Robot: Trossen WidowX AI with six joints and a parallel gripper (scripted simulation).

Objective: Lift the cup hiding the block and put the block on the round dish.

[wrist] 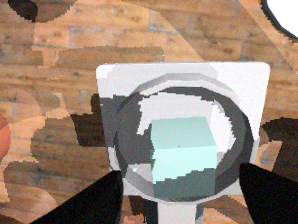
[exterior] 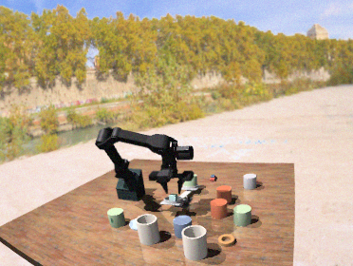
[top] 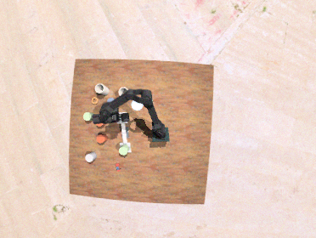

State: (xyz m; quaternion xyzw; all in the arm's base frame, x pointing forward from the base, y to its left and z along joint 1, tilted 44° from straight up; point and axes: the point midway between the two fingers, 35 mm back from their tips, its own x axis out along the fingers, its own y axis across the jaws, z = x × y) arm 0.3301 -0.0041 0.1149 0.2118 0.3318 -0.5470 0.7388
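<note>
My gripper tip is 20 mm above the grey-green block. Round my gripper tip: round white dish 100 mm behind, 140 mm to the right, 100 mm below; then blue cylinder 90 mm ahead, 120 mm to the right, 70 mm below; then balance 30 mm behind, 120 mm to the left, 70 mm below.
</note>
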